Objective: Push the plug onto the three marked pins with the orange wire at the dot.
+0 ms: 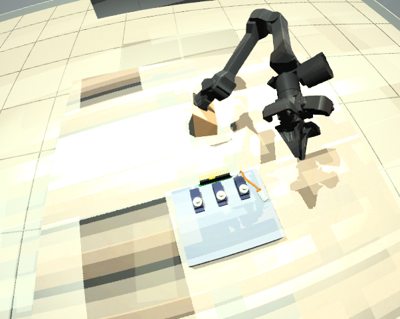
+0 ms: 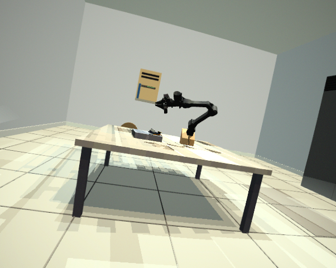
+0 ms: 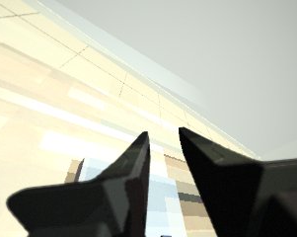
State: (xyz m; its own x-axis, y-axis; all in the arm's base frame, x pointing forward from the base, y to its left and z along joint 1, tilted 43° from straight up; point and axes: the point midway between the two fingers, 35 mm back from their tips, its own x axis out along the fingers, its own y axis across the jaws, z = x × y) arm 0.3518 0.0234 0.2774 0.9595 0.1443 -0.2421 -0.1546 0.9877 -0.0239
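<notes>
My gripper tip is 8 cm past the pin strip, 17 cm to the left of it and 25 cm above it. Round my gripper tip: pale blue holder plate 7 cm ahead, 14 cm to the right, 29 cm below.
</notes>
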